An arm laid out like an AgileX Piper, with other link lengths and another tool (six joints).
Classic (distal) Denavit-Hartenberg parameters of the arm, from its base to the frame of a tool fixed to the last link. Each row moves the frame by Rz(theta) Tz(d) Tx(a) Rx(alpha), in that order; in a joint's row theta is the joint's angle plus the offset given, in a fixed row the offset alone. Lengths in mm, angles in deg.
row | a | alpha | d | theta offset
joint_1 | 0 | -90 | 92.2 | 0
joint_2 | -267.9 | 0 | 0 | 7.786
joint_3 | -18.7 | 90 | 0 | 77.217
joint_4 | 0 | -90 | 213.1 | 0
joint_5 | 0 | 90 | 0 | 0
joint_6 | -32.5 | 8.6 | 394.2 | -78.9
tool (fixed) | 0 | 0 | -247.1 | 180
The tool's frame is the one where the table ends.
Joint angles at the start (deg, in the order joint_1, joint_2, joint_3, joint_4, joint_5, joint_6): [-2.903 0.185 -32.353 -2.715 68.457 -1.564]
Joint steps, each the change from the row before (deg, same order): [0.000 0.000 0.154 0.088 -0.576 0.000]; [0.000 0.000 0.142 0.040 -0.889 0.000]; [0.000 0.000 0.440 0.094 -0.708 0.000]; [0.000 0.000 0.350 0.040 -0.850 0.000]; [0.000 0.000 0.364 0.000 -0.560 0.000]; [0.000 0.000 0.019 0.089 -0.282 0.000]
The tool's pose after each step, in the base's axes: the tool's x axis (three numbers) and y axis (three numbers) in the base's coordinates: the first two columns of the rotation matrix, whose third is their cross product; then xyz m. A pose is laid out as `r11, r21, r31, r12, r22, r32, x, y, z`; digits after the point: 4 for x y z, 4 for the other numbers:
0.1621, 0.9811, 0.1061, 0.3602, -0.1589, 0.9193, 0.0088, 0.0308, 0.1677
0.1598, 0.9813, 0.1076, 0.3483, -0.1581, 0.9239, 0.0105, 0.0309, 0.1688
0.1579, 0.9814, 0.1091, 0.3442, -0.1583, 0.9255, 0.0121, 0.0311, 0.1682
0.1560, 0.9816, 0.1102, 0.3363, -0.1577, 0.9285, 0.0138, 0.0311, 0.1682
0.1553, 0.9817, 0.1103, 0.3332, -0.1572, 0.9297, 0.0150, 0.0310, 0.1676
0.1537, 0.9817, 0.1120, 0.3290, -0.1577, 0.9311, 0.0155, 0.0313, 0.1681

